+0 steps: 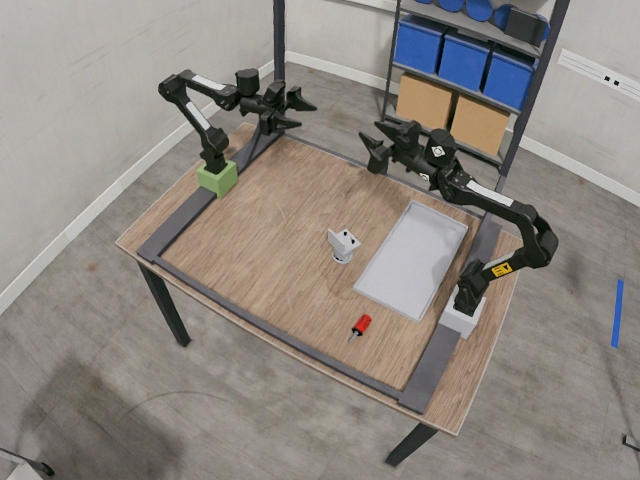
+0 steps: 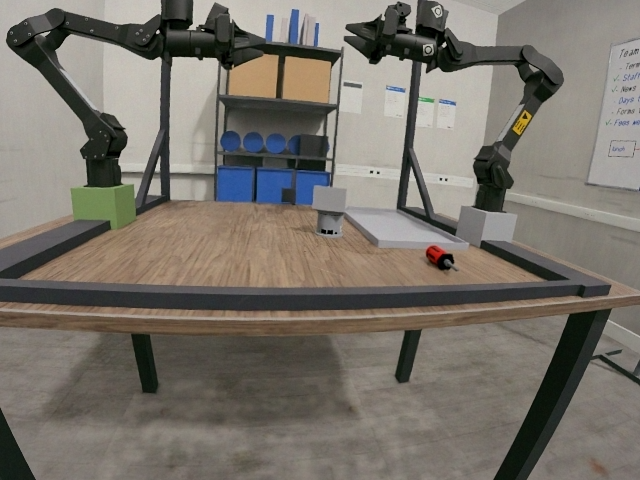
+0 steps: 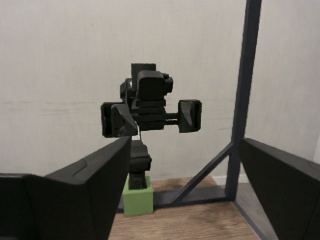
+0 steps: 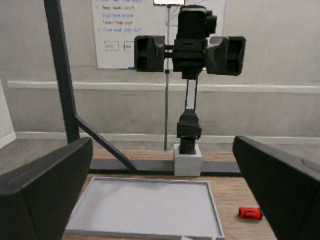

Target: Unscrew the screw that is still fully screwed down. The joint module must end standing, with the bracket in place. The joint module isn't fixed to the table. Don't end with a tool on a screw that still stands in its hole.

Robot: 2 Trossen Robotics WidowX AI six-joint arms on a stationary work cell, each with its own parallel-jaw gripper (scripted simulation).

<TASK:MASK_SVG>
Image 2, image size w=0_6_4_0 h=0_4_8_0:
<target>my left gripper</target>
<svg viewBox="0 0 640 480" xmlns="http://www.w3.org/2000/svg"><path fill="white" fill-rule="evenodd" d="M411 5L397 1L396 4L387 6L384 13L385 20L382 20L382 14L380 14L373 21L346 24L345 29L356 36L344 36L343 41L359 51L369 60L369 64L372 65L378 64L382 57L387 55L399 57L399 61L409 60L416 43L416 34L412 33L413 30L406 27L406 17L412 12Z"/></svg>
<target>my right gripper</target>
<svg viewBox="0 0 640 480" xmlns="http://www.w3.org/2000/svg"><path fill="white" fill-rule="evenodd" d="M191 30L190 46L192 57L198 58L203 61L203 58L216 58L217 61L221 61L221 66L225 70L232 70L231 64L236 68L241 64L263 56L263 51L251 48L266 44L266 39L239 28L234 19L230 22L229 8L214 2L205 24L198 24L196 30Z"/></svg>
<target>shallow grey tray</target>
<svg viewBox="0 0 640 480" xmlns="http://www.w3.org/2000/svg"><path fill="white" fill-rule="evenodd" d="M343 215L378 248L427 249L432 245L436 245L444 250L468 250L469 243L398 209L349 206Z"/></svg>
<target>grey bracket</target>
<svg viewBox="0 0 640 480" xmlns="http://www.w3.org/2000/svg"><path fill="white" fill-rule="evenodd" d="M314 185L312 209L345 213L349 208L349 205L346 205L347 189Z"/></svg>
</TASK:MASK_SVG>
